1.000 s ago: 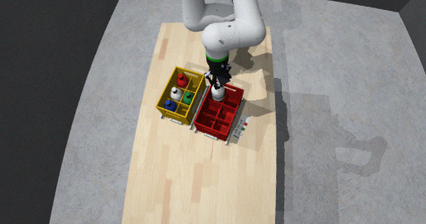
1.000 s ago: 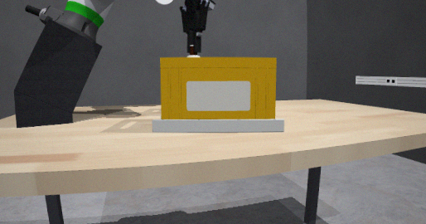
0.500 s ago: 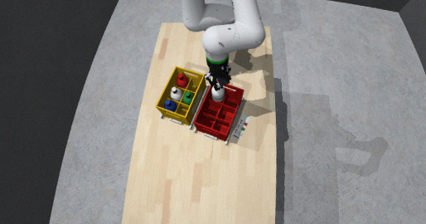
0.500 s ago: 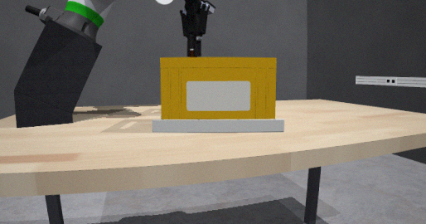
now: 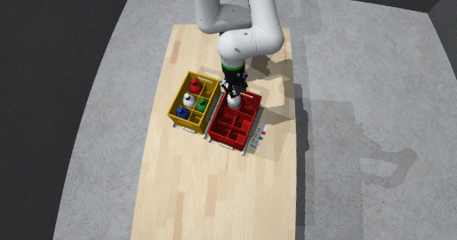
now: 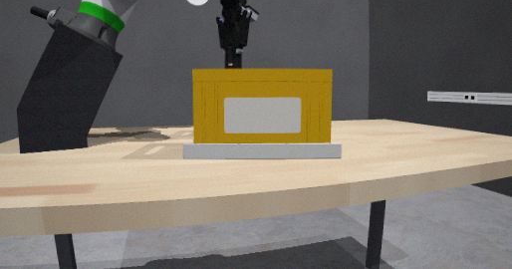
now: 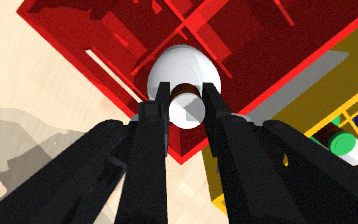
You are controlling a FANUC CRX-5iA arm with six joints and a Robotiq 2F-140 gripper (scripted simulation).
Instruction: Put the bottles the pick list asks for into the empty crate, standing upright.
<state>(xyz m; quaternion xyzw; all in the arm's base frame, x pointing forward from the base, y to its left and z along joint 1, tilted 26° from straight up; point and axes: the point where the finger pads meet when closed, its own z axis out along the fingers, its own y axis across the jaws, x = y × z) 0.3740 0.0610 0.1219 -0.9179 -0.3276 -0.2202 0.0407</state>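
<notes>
My hand is 16 cm to the left of the green bottle, 13 cm above it and 7 cm short of it. The rest, counted from my hand: red crate 13 cm below, 9 cm ahead, 4 cm to the left; then yellow crate 20 cm to the right, 13 cm below, 6 cm ahead; then red bottle 24 cm to the right, 13 cm below, 3 cm behind.
</notes>
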